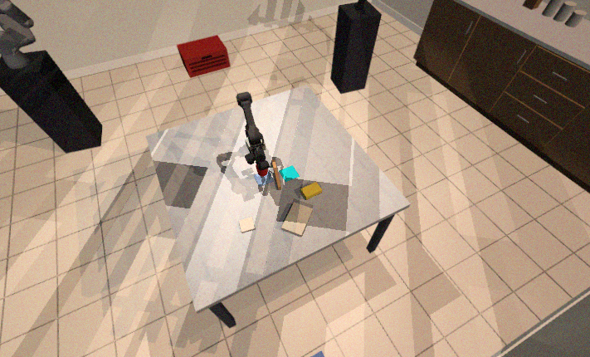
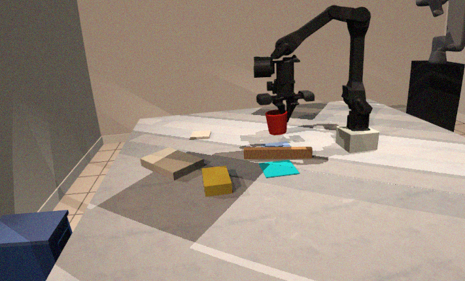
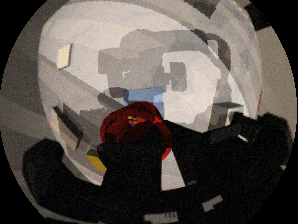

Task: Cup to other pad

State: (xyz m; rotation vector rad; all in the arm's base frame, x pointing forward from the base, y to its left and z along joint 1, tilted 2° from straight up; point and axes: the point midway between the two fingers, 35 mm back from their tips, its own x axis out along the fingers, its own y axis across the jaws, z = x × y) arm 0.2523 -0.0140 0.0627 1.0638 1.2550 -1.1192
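Right now my gripper tip is 170 mm to the right of the teal pad, 100 mm above it and 50 mm short of it. From my gripper tip the other things lie so: wooden bar: 90 mm to the left, 80 mm below, 40 mm ahead; yellow block: 260 mm to the left, 220 mm ahead, 80 mm below; red cup: 30 mm ahead.
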